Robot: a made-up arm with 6 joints.
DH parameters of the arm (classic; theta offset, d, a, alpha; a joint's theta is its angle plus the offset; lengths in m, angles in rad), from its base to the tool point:
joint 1: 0 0.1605 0 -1.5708
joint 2: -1.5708 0 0.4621 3.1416
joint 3: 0 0 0 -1.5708
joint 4: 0 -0.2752 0 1.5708
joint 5: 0 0.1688 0 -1.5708
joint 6: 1.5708 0 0 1.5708
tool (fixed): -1.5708 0 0 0
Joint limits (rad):
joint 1: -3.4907..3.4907
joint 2: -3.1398..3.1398
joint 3: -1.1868..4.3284
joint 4: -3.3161..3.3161
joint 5: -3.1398..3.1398
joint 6: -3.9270..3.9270
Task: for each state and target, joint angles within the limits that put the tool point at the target. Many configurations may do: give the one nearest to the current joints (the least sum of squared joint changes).
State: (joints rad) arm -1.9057 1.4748 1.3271 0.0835 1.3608 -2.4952
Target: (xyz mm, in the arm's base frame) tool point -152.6 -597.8 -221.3
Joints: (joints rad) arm -1.5452 1.9160 1.0246 -0.1073 1.3608 -2.4952
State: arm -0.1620 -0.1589 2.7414 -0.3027 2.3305 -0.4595
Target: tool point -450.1 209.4 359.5
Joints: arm -0.7823 -0.5997 3.2556 0.0181 2.3305 -0.4595
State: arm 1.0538 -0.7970 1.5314 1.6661 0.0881 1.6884
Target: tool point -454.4 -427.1 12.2
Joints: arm 0.7881 -1.3064 2.2768 1.6953 0.0881 1.6884
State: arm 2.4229 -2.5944 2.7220 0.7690 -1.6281 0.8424
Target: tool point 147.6 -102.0 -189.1
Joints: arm 2.0806 -1.9741 3.2450 1.0835 -1.6281 0.8424
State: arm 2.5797 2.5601 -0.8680 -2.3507 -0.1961 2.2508
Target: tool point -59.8 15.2 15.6
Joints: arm 2.3476 2.4472 -0.8656 -1.7615 -0.1961 2.2508
